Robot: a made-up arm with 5 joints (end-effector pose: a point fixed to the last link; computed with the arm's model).
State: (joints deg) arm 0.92 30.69 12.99 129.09 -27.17
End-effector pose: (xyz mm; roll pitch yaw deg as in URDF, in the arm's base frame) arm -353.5 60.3 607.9 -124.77 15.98 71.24
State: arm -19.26 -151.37 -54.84 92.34 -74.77
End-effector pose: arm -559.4 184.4 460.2 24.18 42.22 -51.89
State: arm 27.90 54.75 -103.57 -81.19 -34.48
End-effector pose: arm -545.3 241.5 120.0 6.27 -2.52 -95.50
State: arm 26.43 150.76 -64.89 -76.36 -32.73
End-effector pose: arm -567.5 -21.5 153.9 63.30 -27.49 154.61
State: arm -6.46 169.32 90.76 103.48 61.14
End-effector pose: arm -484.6 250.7 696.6 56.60 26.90 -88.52
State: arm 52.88 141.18 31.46 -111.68 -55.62
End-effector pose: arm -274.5 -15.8 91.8 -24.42 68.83 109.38
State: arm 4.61 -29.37 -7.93 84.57 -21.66
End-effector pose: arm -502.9 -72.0 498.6 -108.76 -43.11 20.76
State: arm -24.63 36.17 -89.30 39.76 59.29
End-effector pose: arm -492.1 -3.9 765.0 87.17 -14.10 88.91
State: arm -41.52 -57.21 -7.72 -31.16 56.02
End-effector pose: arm -378.7 103.3 964.5 177.85 52.14 -47.24
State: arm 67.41 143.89 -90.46 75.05 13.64
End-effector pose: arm -430.7 293.8 -31.7 3.64 42.77 -20.63
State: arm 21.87 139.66 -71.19 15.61 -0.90
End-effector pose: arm -682.7 135.1 371.5 87.88 30.64 81.18
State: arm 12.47 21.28 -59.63 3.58 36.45
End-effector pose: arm -669.6 86.2 355.9 85.28 -75.13 78.91
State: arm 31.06 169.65 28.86 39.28 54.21
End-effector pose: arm -539.6 257.7 171.1 25.20 -31.06 -49.64
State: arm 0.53 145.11 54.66 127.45 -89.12
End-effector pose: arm -384.6 143.5 658.9 163.64 -8.27 -82.41
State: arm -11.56 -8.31 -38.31 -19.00 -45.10
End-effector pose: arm -660.7 159.3 652.7 -84.42 -2.97 -89.59
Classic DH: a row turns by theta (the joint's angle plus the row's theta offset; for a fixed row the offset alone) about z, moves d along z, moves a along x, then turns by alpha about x. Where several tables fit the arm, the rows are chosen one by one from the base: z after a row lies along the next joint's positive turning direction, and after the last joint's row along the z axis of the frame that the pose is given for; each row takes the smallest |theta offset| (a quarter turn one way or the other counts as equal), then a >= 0, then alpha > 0; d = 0 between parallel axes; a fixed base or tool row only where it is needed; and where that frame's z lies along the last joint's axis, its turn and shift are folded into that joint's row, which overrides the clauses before.
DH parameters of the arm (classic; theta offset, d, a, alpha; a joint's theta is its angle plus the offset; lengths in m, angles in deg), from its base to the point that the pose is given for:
base (fixed): -1.86 0.3997 -0.0909 90.71
joint 1: 89.98 -0.1186 0.1189 -88.14
joint 2: 0.71 0.473 0.03 -90
joint 3: 90 0.02 0.06 90
joint 4: 56.75 0.0031 -0.1374 -68.87
joint 5: -33.79 0.1485 0.0139 -128.54
tool (fixed): 69.42 0.0046 0 0

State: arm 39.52 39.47 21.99 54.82 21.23
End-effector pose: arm -629.8 71.9 317.5 144.80 -16.22 26.12
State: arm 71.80 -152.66 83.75 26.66 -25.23
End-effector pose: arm -186.8 139.0 -6.0 -107.73 -31.31 114.98
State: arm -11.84 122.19 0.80 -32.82 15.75
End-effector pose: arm -655.9 142.5 512.9 52.78 -21.33 49.54
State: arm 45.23 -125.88 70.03 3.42 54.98
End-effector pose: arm -425.9 0.4 75.4 -153.38 -44.98 95.36
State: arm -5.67 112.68 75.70 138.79 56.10
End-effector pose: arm -432.5 -7.3 694.7 -104.29 61.63 109.91
